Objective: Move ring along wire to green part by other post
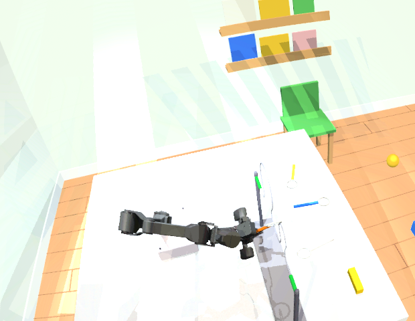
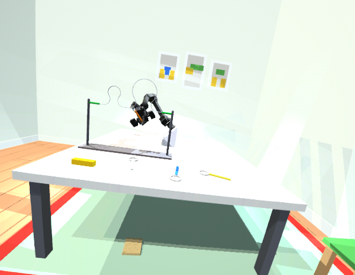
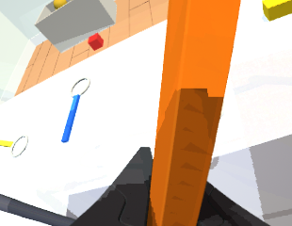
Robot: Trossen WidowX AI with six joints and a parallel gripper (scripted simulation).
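Right now my gripper tip is 80 mm below the orange-handled ring, 50 mm to the left of it and 10 mm short of it. From my gripper tip the other things lie so: blue-handled ring (290 mm to the left, 270 mm ahead, 200 mm below); then yellow block (340 mm ahead, 180 mm to the right, 180 mm below); then white-handled ring (210 mm ahead, 200 mm below, 30 mm to the left).
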